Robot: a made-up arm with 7 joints.
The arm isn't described. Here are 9 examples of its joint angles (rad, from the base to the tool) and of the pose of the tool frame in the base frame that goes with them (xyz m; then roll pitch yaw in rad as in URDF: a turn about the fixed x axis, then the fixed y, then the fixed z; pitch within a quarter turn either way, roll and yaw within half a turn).
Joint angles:
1: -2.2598 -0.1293 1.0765 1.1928 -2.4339 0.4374 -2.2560
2: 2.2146 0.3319 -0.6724 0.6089 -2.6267 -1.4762 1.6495
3: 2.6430 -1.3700 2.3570 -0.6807 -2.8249 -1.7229 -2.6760
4: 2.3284 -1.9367 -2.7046 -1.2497 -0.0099 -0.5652 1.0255
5: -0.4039 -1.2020 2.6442 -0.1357 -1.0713 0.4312 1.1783
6: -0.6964 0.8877 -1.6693 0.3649 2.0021 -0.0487 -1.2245
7: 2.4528 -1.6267 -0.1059 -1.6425 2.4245 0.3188 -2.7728
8: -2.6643 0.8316 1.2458 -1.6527 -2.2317 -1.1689 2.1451
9: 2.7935 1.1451 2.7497 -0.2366 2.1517 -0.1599 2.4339
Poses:
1: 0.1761 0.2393 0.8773 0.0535 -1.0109 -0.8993
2: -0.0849 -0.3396 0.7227 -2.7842 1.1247 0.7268
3: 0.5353 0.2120 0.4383 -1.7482 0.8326 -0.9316
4: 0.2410 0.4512 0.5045 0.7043 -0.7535 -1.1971
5: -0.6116 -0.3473 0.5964 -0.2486 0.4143 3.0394
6: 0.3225 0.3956 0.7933 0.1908 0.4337 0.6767
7: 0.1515 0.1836 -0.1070 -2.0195 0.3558 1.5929
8: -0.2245 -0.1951 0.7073 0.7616 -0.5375 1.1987
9: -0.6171 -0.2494 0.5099 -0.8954 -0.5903 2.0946
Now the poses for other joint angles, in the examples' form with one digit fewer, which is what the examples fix.
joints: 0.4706 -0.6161 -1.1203 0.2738 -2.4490 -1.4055 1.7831
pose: -0.187 0.215 0.844 0.405 0.716 -0.184
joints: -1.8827 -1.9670 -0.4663 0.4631 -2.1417 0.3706 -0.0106
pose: 0.108 -0.726 0.103 -1.265 0.008 -2.893
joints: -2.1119 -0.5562 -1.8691 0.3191 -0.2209 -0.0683 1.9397
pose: 0.136 -0.446 0.914 1.136 -0.832 0.809
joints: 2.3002 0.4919 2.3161 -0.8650 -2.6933 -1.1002 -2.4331
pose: -0.094 -0.353 0.809 0.728 -0.235 -0.371
